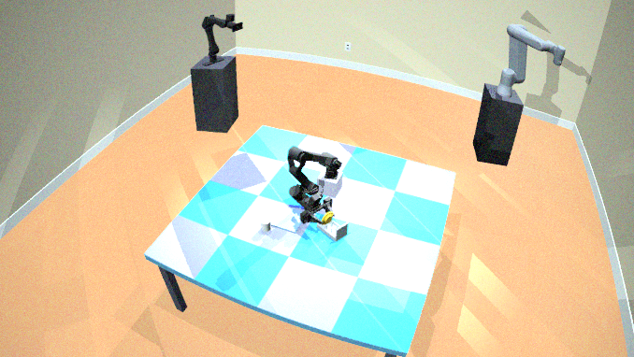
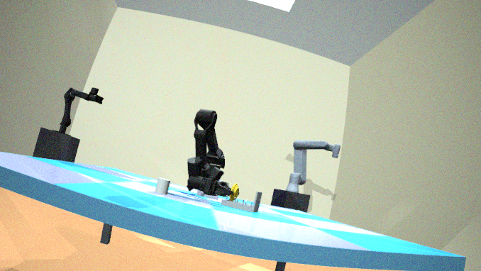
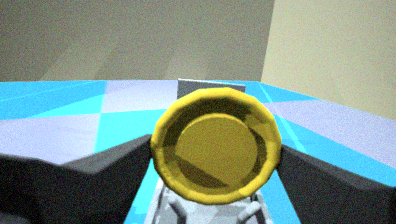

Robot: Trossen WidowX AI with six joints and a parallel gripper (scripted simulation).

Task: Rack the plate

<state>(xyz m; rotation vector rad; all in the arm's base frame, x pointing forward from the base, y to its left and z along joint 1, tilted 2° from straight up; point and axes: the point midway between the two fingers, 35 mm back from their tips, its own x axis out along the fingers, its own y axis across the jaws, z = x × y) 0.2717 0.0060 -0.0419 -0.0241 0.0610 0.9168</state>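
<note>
Right now the grey dish rack is 3 cm below my gripper tip, 2 cm to the left of it and 2 cm ahead of it. Round my gripper tip: yellow plate (1 cm to the right); then blue spoon (17 cm to the right, 12 cm behind, 5 cm below); then light blue mat (19 cm to the right, 5 cm below, 2 cm behind).
</note>
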